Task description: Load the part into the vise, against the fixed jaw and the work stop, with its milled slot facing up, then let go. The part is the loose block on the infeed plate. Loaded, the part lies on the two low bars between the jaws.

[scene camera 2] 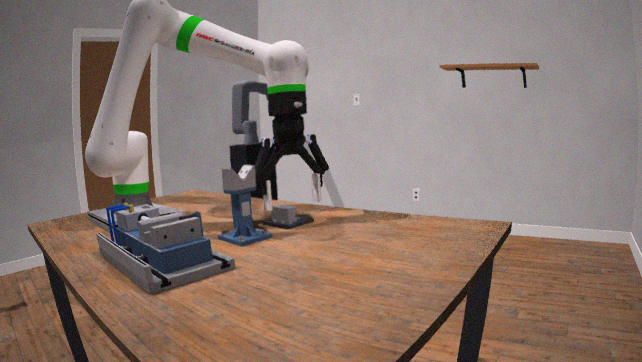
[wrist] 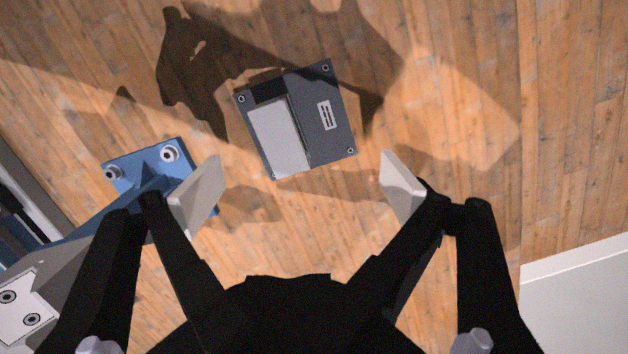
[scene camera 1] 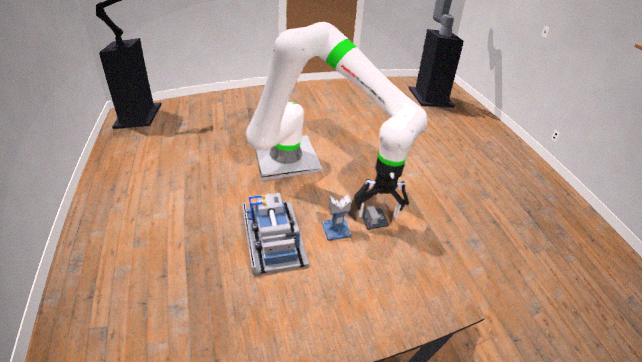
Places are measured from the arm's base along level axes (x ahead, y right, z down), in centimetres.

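Pixels of known places: gripper, fingertip midpoint: point(scene camera 2: 293, 205) point(wrist: 301, 169) point(scene camera 1: 377, 215); arm's base, link origin: point(scene camera 1: 285, 154).
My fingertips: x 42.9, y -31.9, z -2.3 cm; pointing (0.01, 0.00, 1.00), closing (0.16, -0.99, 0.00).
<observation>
Ahead of a thing's pixels: the offset from my fingertips to its top centre. Level surfaces: height alone.
The part, a plain grey block @[dx -2.5, dy +1.2, dz +0.4 cm] point(scene camera 1: 372, 214) point(scene camera 2: 284, 214) point(wrist: 280, 137), lies on the dark infeed plate @[dx -2.7, dy -0.1, dz +4.1 cm] point(scene camera 1: 378, 225) point(scene camera 2: 303, 220) point(wrist: 320, 95), toward one side of it. Its upper face looks smooth; a thin dark line runs along its right side in the wrist view, and no slot shows on top. My gripper point(scene camera 1: 379, 213) point(scene camera 2: 293, 198) point(wrist: 301, 169) is open and empty, pointing down above the plate, with its fingers wide to either side of the block. The vise @[dx +3.3, dy +38.8, dz -5.0 cm] point(scene camera 1: 280, 257) point(scene camera 2: 182, 255) stands at the left with a gap between its grey jaws. I cannot make out the work stop or low bars.
A blue pedestal point(scene camera 1: 338, 229) point(scene camera 2: 243, 212) point(wrist: 142, 162) with a grey V-shaped top point(scene camera 1: 340, 206) point(scene camera 2: 238, 181) stands between the vise and the infeed plate, close to one finger. The arm's base plate point(scene camera 1: 291, 168) is behind the vise. The wooden table @[dz +4.9 cm] point(scene camera 1: 210, 300) point(scene camera 2: 320, 280) carries them.
</observation>
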